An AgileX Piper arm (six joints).
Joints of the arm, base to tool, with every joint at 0 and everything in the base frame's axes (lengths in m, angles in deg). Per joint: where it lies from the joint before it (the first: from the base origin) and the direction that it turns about. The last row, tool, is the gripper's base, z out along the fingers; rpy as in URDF.
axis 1: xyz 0 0 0.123 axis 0 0 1
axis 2: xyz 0 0 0 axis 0 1 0
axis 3: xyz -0.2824 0 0.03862 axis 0 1 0
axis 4: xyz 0.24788 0 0.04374 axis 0.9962 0 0.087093
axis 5: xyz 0 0 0 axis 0 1 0
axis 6: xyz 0.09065 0 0.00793 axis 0.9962 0 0.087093
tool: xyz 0 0 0 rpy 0 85.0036 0
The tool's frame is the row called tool.
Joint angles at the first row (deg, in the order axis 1, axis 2, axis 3, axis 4, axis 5, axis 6):
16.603 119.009 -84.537 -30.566 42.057 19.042
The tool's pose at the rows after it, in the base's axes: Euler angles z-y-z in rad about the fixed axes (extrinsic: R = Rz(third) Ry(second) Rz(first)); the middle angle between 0 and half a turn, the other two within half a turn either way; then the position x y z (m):
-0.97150 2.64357 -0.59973 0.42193 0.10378 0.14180
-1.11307 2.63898 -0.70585 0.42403 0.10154 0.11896
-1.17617 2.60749 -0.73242 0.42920 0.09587 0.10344
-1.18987 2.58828 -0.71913 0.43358 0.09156 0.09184
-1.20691 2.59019 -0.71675 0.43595 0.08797 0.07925
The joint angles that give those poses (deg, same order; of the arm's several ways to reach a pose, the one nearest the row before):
18.385 122.596 -84.537 -33.315 43.811 18.831
18.402 125.821 -84.537 -36.413 43.984 19.581
17.813 128.196 -84.589 -40.630 42.494 20.840
17.197 129.920 -84.588 -43.583 40.484 21.855
16.605 131.639 -84.590 -44.862 38.870 22.006

